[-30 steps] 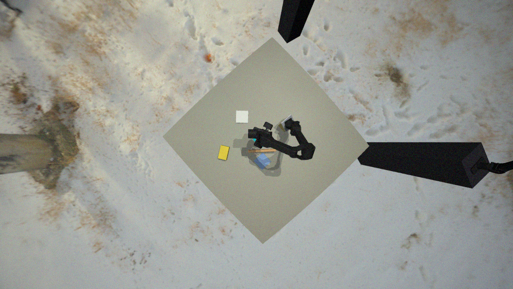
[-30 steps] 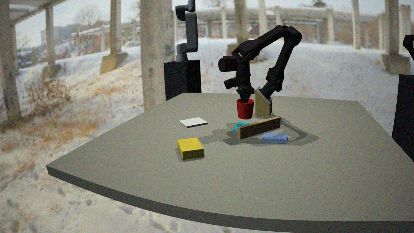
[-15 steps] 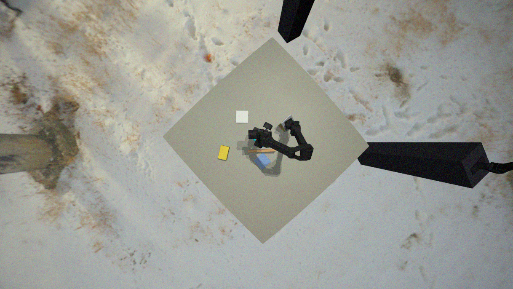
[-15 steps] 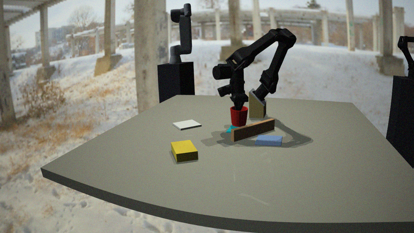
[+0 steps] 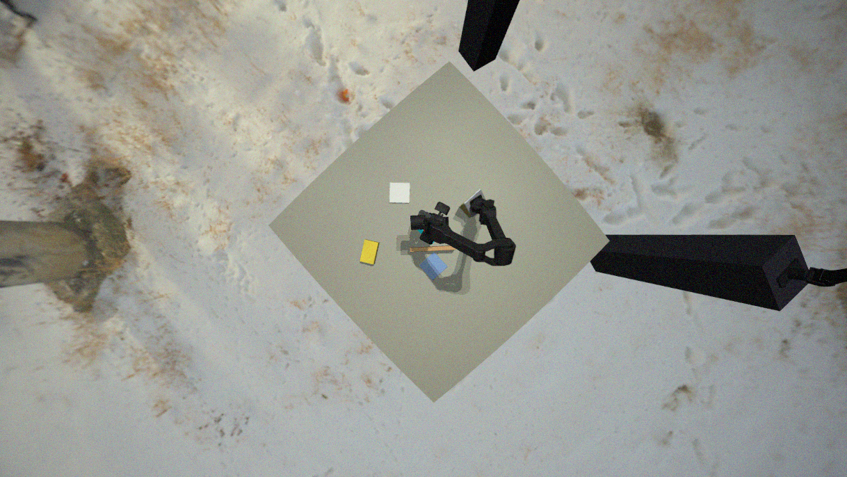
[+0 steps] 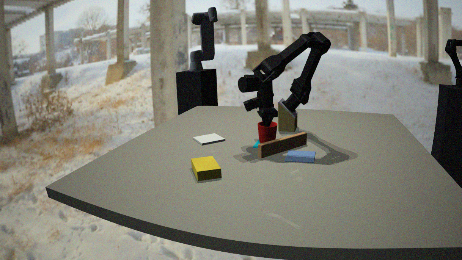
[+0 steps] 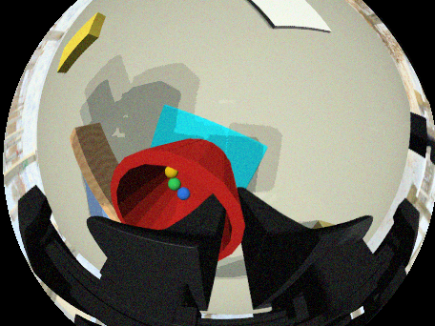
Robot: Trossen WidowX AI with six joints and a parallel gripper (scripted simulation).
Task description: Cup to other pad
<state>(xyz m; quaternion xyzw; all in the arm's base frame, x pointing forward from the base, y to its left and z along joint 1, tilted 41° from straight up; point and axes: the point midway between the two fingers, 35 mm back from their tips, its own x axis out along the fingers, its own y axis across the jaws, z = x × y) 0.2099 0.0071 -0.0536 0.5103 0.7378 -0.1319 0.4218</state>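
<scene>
Now: the cyan pad 5 cm below my gripper tip, 2 cm to the left of it and 2 cm ahead of it. Round my gripper tip: red cup: 3 cm ahead, 1 cm to the left; wooden bar: 10 cm to the left, 7 cm ahead, 3 cm below; flat white tile: 23 cm to the right, 5 cm ahead, 4 cm below.
</scene>
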